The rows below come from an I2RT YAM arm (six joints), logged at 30 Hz.
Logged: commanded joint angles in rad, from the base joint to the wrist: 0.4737, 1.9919, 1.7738, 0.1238, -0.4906, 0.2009; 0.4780, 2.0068, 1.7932, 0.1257, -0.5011, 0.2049; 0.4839, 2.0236, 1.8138, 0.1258, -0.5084, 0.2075; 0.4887, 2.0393, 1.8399, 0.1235, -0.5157, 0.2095; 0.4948, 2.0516, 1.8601, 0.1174, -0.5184, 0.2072; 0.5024, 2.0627, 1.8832, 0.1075, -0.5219, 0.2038; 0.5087, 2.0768, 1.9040, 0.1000, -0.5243, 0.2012; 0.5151, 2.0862, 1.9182, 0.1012, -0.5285, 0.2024
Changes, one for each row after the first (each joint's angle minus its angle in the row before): 0.0043, 0.0149, 0.0194, 0.0019, -0.0105, 0.0040; 0.0059, 0.0168, 0.0206, 0.0001, -0.0073, 0.0026; 0.0048, 0.0157, 0.0261, -0.0023, -0.0073, 0.0020; 0.0061, 0.0123, 0.0202, -0.0061, -0.0027, -0.0023; 0.0076, 0.0111, 0.0231, -0.0099, -0.0035, -0.0034; 0.0063, 0.0141, 0.0208, -0.0075, -0.0024, -0.0026; 0.0064, 0.0094, 0.0142, 0.0012, -0.0042, 0.0012
